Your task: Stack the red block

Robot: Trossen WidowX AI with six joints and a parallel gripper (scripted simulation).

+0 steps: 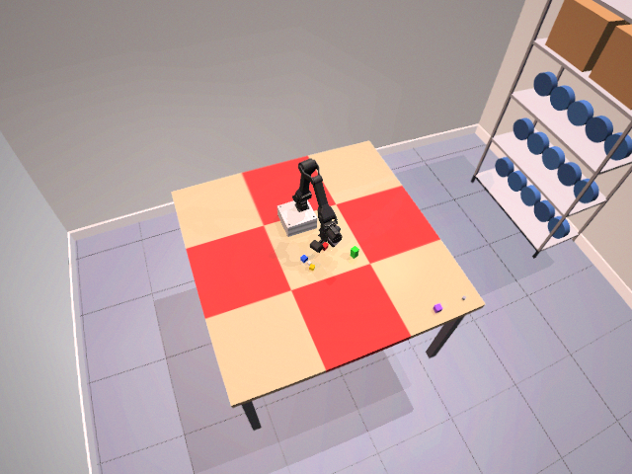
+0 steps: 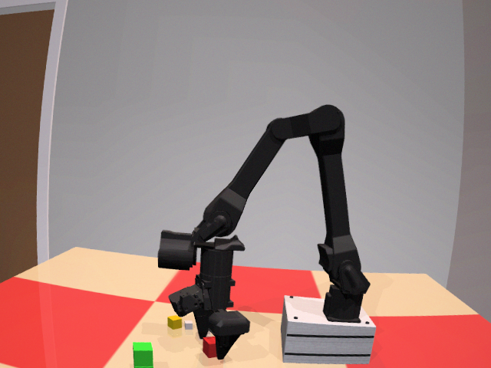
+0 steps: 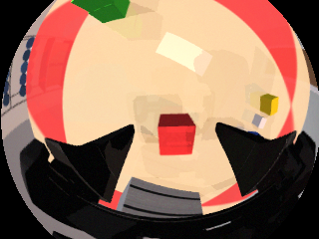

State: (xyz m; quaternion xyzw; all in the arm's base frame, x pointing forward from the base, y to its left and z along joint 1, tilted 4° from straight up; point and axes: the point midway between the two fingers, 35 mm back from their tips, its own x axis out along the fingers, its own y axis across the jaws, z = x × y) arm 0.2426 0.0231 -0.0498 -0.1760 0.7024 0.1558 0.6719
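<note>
Now: the red block right at my gripper tip. The rest, counted from my gripper tip: blue block (3 cm ahead, 13 cm to the right); then yellow block (9 cm ahead, 11 cm to the right); then small white block (6 cm ahead, 11 cm to the right).
</note>
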